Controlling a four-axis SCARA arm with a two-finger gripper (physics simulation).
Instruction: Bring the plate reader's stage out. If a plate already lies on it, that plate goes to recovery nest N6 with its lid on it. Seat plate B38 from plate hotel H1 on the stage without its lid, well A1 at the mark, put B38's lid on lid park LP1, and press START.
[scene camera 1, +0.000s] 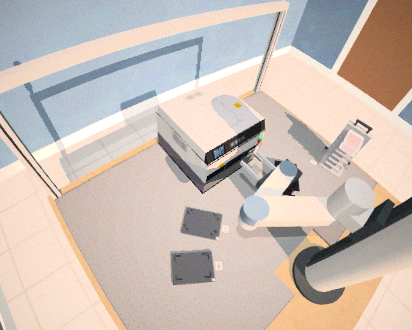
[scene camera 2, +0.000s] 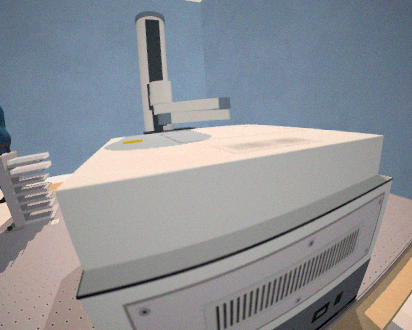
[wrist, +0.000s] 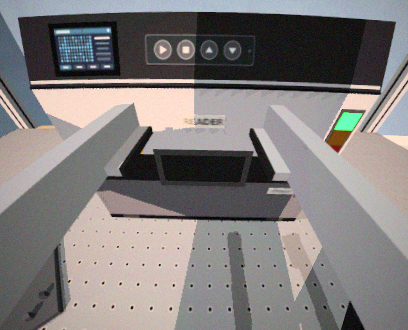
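Where they show: gripper, fingertip midpoint: (scene camera 1: 248, 157) (wrist: 200, 118); arm's base, origin of the base link: (scene camera 1: 318, 274).
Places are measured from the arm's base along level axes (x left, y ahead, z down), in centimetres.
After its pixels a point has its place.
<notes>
The plate reader (scene camera 1: 185, 117) @[x 9.2, y 83.9, z -29.7 cm] (scene camera 2: 220, 215) @[x -11.0, y 97.1, z -26.0 cm] (wrist: 295, 55) @[x -11.0, y 62.6, z -26.8 cm] is a white and dark box. In the wrist view its front has a lit screen (wrist: 85, 48) @[x 8.4, y 63.0, z -27.2 cm], a play button (wrist: 162, 49) @[x 1.1, y 62.8, z -27.0 cm], a stop button (wrist: 185, 49) @[x -1.0, y 62.8, z -27.0 cm], an up button (wrist: 209, 49) @[x -3.1, y 62.8, z -27.0 cm] and a down button (wrist: 232, 50) @[x -5.2, y 62.7, z -27.0 cm]. A dark framed hatch (wrist: 205, 168) @[x -3.0, y 61.5, z -14.0 cm] is below; no stage shows outside it. My gripper (scene camera 1: 249, 159) @[x -2.5, y 55.4, z -23.5 cm] (wrist: 200, 118) @[x -2.5, y 55.4, z -23.5 cm] is shut to its narrow setting, its fingers still apart and empty, in front of the reader. A rack (scene camera 2: 12, 200) @[x -61.8, y 37.3, z -11.9 cm] with several shelves holds a pink-topped plate (scene camera 1: 352, 142) @[x -52.7, y 29.2, z -25.4 cm]; its label is unreadable.
Two dark flat holders (scene camera 1: 201, 223) @[x 24.9, y 50.5, z -2.2 cm] (scene camera 1: 192, 267) @[x 39.8, y 38.4, z -2.5 cm] lie on the perforated deck, their labels unreadable. Another black piece (scene camera 1: 296, 186) @[x -21.8, y 34.6, z -7.3 cm] is partly under the arm. A green lamp (scene camera 1: 261, 136) @[x -18.4, y 61.1, z -21.2 cm] (wrist: 348, 121) @[x -18.3, y 61.1, z -21.2 cm] glows on the reader. The arm's column (scene camera 2: 142, 65) @[x -6.1, y 4.4, z -61.8 cm] stands beyond the reader.
</notes>
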